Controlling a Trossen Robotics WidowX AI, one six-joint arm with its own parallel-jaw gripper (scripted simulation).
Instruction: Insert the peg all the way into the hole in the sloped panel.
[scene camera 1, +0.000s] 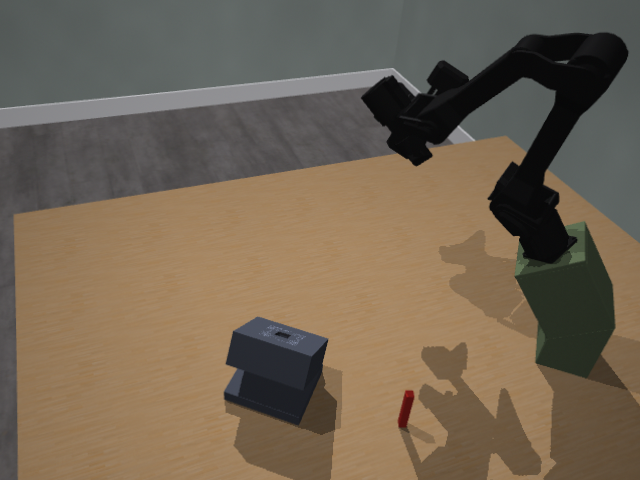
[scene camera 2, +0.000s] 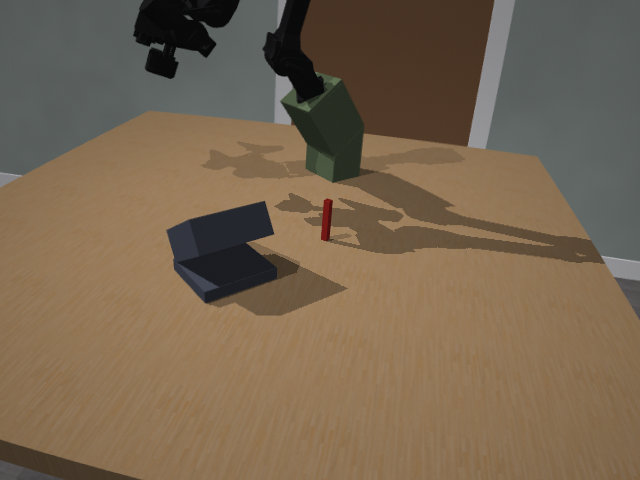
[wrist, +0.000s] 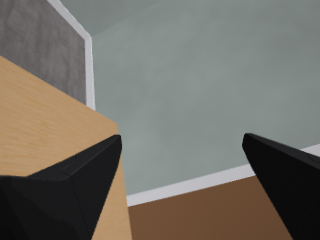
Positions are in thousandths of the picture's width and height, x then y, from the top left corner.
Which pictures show the gripper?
Scene camera 1, scene camera 2 and the wrist view: all of them.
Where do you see a dark base block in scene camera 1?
449, 841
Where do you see the gripper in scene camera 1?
680, 201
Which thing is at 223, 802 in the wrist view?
The gripper.
